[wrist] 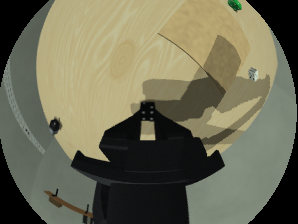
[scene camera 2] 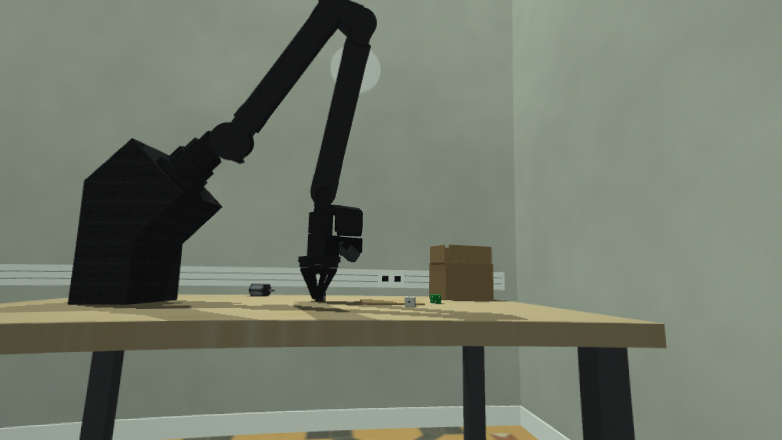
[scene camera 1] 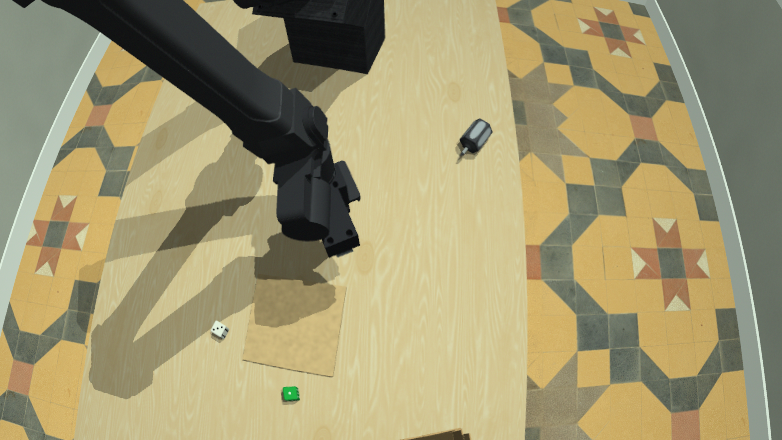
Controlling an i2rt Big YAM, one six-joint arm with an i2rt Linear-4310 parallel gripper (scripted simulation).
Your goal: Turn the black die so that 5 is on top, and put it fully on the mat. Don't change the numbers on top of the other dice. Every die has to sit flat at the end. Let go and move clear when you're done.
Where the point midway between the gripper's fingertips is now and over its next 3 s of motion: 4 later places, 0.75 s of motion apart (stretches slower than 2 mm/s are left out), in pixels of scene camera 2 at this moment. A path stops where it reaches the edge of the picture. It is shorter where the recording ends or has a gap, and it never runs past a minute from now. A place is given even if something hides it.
My gripper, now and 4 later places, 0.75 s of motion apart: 316, 299; 322, 265; 321, 257; 364, 260; 388, 262
